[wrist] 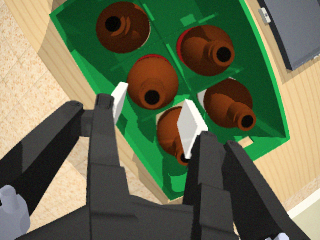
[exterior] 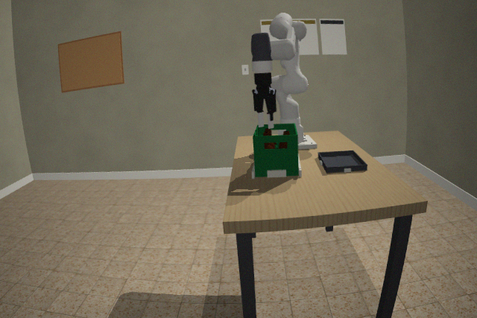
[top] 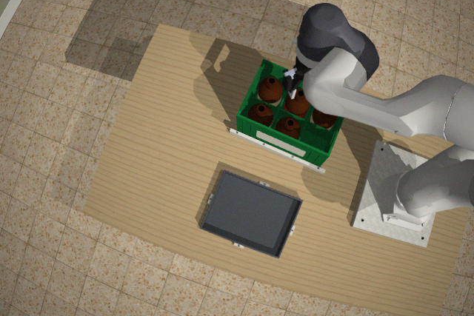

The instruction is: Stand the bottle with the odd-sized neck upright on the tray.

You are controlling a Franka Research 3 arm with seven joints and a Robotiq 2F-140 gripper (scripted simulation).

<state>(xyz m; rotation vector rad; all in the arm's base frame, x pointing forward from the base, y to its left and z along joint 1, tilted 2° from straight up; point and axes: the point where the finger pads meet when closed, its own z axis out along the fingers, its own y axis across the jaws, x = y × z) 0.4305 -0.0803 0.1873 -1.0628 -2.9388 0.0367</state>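
My gripper is now 13 cm above the green crate, 4 cm to the right of it and 1 cm past it. Also, from my hand: glass bottle (13 cm below, 9 cm to the left, 1 cm behind); then dark grey tray (35 cm to the left, 20 cm below, 4 cm behind).
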